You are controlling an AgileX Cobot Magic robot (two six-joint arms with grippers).
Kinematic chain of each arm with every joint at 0, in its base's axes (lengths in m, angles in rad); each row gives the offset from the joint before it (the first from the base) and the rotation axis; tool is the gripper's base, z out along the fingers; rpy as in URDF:
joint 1: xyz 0 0 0.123 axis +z
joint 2: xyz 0 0 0 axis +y
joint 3: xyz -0.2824 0 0.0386 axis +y
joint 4: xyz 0.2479 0 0.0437 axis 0.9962 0 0.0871
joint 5: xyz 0 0 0 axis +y
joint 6: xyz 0.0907 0 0.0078 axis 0.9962 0 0.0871
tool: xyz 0 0 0 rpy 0 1.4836 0
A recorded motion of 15 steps. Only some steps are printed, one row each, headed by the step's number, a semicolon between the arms.
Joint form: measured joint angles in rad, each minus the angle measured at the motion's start. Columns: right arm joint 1, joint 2, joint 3, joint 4, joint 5, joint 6; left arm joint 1, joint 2, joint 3, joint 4, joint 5, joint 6.
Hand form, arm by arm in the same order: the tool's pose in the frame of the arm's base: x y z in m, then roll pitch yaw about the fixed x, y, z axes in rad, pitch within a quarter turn. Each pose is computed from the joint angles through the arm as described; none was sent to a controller.
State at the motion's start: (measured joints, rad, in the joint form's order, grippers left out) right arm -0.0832 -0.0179 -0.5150 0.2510 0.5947 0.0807; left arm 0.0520 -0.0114 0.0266 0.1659 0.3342 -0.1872
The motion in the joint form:
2: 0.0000 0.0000 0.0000 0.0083 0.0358 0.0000; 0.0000 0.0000 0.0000 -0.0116 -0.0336 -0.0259
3: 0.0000 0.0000 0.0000 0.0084 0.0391 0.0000; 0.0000 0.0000 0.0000 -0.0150 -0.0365 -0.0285
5: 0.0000 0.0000 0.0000 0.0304 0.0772 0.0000; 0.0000 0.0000 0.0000 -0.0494 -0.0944 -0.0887
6: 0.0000 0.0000 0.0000 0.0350 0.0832 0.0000; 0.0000 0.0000 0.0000 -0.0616 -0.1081 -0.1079
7: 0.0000 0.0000 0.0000 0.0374 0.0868 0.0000; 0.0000 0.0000 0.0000 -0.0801 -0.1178 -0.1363
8: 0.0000 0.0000 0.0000 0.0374 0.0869 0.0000; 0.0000 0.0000 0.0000 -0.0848 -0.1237 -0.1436
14: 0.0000 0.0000 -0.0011 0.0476 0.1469 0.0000; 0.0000 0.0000 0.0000 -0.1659 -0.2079 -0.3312
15: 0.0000 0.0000 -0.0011 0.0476 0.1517 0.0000; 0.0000 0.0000 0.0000 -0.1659 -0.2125 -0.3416
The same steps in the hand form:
2: -0.0006 0.0139 0.3205 1.5511 1.2798 1.6205; 0.0540 0.0070 0.1779 -2.9051 1.3392 -2.8002
3: -0.0006 0.0140 0.3202 1.5624 1.2798 1.6320; 0.0541 0.0069 0.1781 -2.8766 1.3403 -2.7726
5: -0.0008 0.0159 0.3171 1.6753 1.2604 1.7610; 0.0552 0.0054 0.1831 -2.3879 1.3420 -2.2947
6: -0.0008 0.0163 0.3166 1.6908 1.2562 1.7797; 0.0555 0.0050 0.1843 -2.2555 1.3276 -2.1653
7: -0.0009 0.0165 0.3163 1.7001 1.2538 1.7908; 0.0556 0.0046 0.1852 -2.1228 1.2944 -2.0350
8: -0.0009 0.0165 0.3163 1.7004 1.2538 1.7911; 0.0557 0.0045 0.1857 -2.0832 1.2868 -1.9968
14: -0.0016 0.0183 0.3115 1.8649 1.2339 1.9670; 0.0565 0.0029 0.1932 -1.6801 1.0498 -1.6137
15: -0.0017 0.0184 0.3111 1.8783 1.2325 1.9808; 0.0566 0.0029 0.1937 -1.6691 1.0399 -1.6036

